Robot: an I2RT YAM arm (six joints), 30 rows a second.
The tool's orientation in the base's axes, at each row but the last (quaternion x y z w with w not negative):
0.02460 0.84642 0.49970 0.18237
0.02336 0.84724 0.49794 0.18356
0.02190 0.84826 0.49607 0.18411
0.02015 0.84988 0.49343 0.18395
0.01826 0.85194 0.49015 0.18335
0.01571 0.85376 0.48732 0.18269
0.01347 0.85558 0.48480 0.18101
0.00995 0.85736 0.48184 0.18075
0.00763 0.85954 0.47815 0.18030
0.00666 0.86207 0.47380 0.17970
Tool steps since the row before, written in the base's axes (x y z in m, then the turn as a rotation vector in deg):
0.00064 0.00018 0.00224 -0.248 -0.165 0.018
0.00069 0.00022 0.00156 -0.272 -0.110 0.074
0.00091 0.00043 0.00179 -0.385 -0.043 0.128
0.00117 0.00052 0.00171 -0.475 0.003 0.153
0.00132 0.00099 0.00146 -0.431 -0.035 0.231
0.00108 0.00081 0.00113 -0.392 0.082 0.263
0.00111 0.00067 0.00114 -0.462 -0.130 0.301
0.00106 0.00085 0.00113 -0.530 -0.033 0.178
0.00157 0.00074 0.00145 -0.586 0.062 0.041
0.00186 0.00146 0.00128 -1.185 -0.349 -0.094
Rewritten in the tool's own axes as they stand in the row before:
-0.00119 0.00191 -0.00061 0.189 -0.032 -0.229
-0.00104 0.00134 -0.00027 0.208 0.047 -0.215
-0.00127 0.00161 -0.00013 0.312 0.143 -0.221
-0.00148 0.00154 0.00006 0.398 0.201 -0.224
-0.00145 0.00155 0.00060 0.326 0.240 -0.276
-0.00118 0.00121 0.00050 0.304 0.323 -0.181
-0.00124 0.00114 0.00038 0.316 0.253 -0.396
-0.00117 0.00123 0.00051 0.435 0.213 -0.280
-0.00177 0.00135 0.00041 0.547 0.161 -0.155
-0.00186 0.00156 0.00115 1.073 -0.081 -0.613

